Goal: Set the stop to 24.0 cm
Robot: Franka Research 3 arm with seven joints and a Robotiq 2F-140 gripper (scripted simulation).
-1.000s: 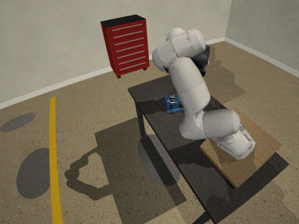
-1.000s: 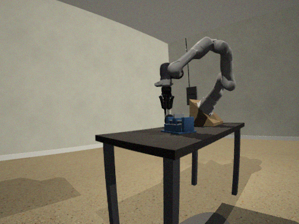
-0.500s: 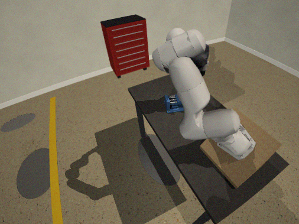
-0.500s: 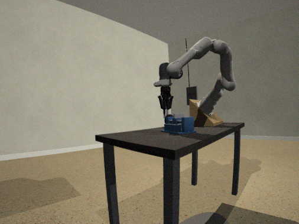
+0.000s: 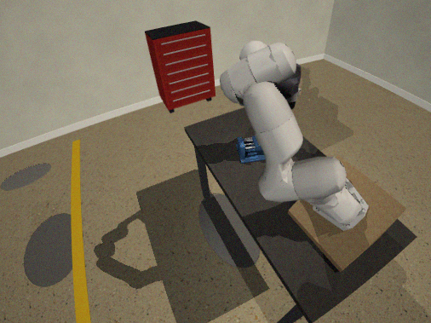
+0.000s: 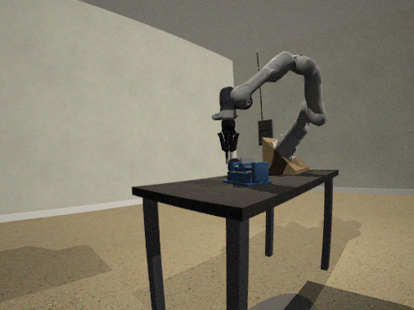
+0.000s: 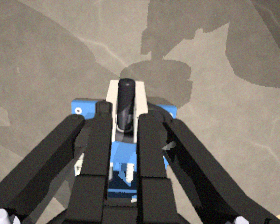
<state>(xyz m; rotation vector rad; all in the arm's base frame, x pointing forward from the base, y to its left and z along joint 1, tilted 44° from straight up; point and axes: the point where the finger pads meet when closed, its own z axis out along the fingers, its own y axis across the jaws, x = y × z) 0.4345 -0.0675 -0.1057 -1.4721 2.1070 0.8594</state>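
My hand is 20 mm above the handwheel grip.
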